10 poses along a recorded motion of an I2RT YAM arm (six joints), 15 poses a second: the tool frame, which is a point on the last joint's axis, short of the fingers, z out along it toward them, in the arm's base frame.
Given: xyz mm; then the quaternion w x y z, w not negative.
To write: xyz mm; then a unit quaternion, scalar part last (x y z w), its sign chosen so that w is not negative. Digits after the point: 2 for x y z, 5 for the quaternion.
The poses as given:
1: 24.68, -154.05, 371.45, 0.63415, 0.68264, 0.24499, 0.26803
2: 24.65, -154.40, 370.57, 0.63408, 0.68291, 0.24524, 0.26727
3: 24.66, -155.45, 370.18, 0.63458, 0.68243, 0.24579, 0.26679
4: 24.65, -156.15, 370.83, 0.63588, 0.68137, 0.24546, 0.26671
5: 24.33, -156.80, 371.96, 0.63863, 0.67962, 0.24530, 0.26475
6: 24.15, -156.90, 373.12, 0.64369, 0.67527, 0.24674, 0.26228
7: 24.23, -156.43, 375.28, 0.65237, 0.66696, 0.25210, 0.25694
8: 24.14, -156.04, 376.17, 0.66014, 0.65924, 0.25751, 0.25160
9: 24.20, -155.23, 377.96, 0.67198, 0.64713, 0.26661, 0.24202
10: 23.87, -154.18, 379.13, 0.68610, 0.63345, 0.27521, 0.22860
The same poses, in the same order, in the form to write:
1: 24.68, -154.05, 371.45, 0.68264, 0.24499, 0.26803, 0.63415
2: 24.65, -154.40, 370.57, 0.68291, 0.24524, 0.26727, 0.63408
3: 24.66, -155.45, 370.18, 0.68243, 0.24579, 0.26679, 0.63458
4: 24.65, -156.15, 370.83, 0.68137, 0.24546, 0.26671, 0.63588
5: 24.33, -156.80, 371.96, 0.67962, 0.24530, 0.26475, 0.63863
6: 24.15, -156.90, 373.12, 0.67527, 0.24674, 0.26228, 0.64369
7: 24.23, -156.43, 375.28, 0.66696, 0.25210, 0.25694, 0.65237
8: 24.14, -156.04, 376.17, 0.65924, 0.25751, 0.25160, 0.66014
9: 24.20, -155.23, 377.96, 0.64713, 0.26661, 0.24202, 0.67198
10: 23.87, -154.18, 379.13, 0.63345, 0.27521, 0.22860, 0.68610
